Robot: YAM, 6 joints.
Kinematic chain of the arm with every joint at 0, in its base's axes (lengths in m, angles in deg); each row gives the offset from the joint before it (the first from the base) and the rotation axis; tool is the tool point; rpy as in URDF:
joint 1: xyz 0 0 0.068 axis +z
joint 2: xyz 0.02 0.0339 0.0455 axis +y
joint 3: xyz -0.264 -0.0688 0 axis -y
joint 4: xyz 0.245 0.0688 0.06 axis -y
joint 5: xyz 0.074 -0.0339 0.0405 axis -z
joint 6: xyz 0.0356 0 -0.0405 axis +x
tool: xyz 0 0 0 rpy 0 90 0
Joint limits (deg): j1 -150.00..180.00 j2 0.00..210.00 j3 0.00..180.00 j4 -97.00..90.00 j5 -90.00..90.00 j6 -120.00..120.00
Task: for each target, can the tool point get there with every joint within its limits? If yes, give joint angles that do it. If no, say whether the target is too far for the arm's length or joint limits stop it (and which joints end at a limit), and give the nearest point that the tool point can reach.
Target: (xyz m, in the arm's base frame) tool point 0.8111 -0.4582 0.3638
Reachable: no: too far | nearest point 0.5429 -0.3067 0.2792 | short by 0.319 m
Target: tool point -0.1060 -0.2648 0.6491
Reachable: yes | joints -105.72 106.82 143.25 37.49 58.26 62.83
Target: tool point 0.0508 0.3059 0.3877
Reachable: yes | joints 86.95 88.83 92.25 -54.15 75.37 14.00
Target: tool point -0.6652 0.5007 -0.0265
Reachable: no: too far | nearest point -0.5087 0.3829 0.0072 | short by 0.199 m
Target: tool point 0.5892 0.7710 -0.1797
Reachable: no: too far | nearest point 0.3753 0.4911 -0.0710 | short by 0.369 m
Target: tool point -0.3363 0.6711 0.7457
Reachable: no: too far | nearest point -0.2210 0.4410 0.5230 | short by 0.340 m
